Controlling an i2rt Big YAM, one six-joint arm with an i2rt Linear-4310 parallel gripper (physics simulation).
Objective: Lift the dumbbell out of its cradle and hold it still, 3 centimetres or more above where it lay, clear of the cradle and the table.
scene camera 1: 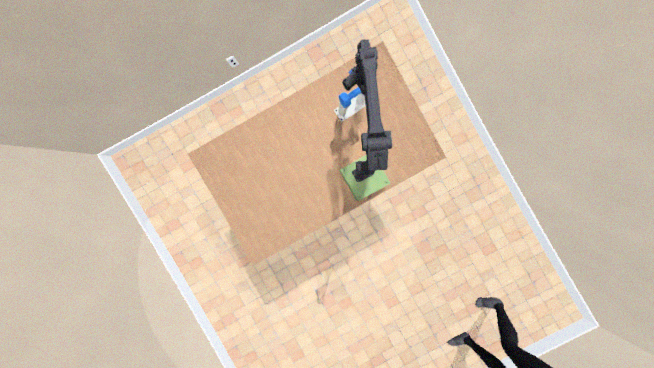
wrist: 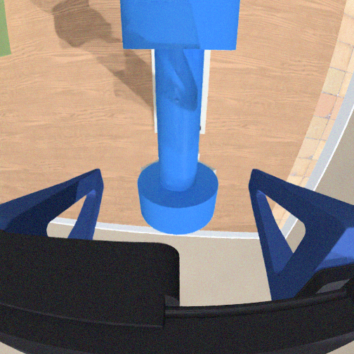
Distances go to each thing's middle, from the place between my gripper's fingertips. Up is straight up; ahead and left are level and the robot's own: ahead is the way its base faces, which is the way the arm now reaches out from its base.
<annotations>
I see the blue dumbbell (wrist: 177, 195) 60 mm below my hand and 10 mm to the left of it. Also, from my hand: white cradle (wrist: 205, 80) 180 mm below, 10 mm to the left.
</annotations>
